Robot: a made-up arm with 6 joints. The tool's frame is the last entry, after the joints.
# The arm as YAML. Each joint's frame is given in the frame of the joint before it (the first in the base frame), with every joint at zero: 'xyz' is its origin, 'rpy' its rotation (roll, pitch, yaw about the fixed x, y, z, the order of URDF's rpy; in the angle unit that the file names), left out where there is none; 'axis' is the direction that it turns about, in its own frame. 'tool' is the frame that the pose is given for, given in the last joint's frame.
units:
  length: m
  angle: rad
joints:
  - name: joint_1
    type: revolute
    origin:
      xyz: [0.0, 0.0, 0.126]
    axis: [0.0, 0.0, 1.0]
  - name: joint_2
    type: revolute
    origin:
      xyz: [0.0, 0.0, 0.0]
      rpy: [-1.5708, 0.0, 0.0]
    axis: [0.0, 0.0, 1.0]
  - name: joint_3
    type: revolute
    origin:
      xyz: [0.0, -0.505, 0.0]
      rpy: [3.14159, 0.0, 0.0]
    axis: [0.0, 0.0, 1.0]
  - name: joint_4
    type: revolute
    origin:
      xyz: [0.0, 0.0, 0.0]
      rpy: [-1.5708, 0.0, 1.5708]
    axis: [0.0, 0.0, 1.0]
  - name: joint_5
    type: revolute
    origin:
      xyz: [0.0, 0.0, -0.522]
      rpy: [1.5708, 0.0, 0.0]
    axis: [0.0, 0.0, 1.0]
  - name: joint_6
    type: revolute
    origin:
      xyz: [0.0, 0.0, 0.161]
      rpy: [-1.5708, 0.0, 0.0]
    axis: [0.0, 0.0, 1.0]
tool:
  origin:
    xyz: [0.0, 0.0, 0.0]
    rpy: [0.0, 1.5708, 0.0]
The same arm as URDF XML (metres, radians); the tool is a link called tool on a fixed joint. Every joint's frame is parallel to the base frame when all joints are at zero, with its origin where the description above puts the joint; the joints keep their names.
<robot name="arm">
<joint name="tool_fixed" type="fixed"><parent link="link6"/><child link="tool"/><origin xyz="0.0000 0.0000 0.0000" rpy="0.0000 0.0000 0.0000"/></joint>
<joint name="joint_6" type="continuous"><parent link="link5"/><child link="link6"/><origin xyz="0.0000 -0.1610 0.0000"/><axis xyz="-1 0 0"/></joint>
<joint name="joint_5" type="continuous"><parent link="link4"/><child link="link5"/><origin xyz="0.5220 0.0000 0.0000"/><axis xyz="0 -1 0"/></joint>
<joint name="joint_4" type="continuous"><parent link="link3"/><child link="link4"/><origin xyz="0.0000 0.0000 0.0000"/><axis xyz="-1 0 0"/></joint>
<joint name="joint_3" type="continuous"><parent link="link2"/><child link="link3"/><origin xyz="0.0000 0.0000 0.5050"/><axis xyz="0 -1 0"/></joint>
<joint name="joint_2" type="continuous"><parent link="link1"/><child link="link2"/><origin xyz="0.0000 0.0000 0.0000"/><axis xyz="0 1 0"/></joint>
<joint name="joint_1" type="continuous"><parent link="base"/><child link="link1"/><origin xyz="0.0000 0.0000 0.1260"/><axis xyz="0 0 1"/></joint>
<link name="base"/>
<link name="link1"/>
<link name="link2"/>
<link name="link3"/>
<link name="link4"/>
<link name="link5"/>
<link name="link6"/>
<link name="tool"/>
</robot>

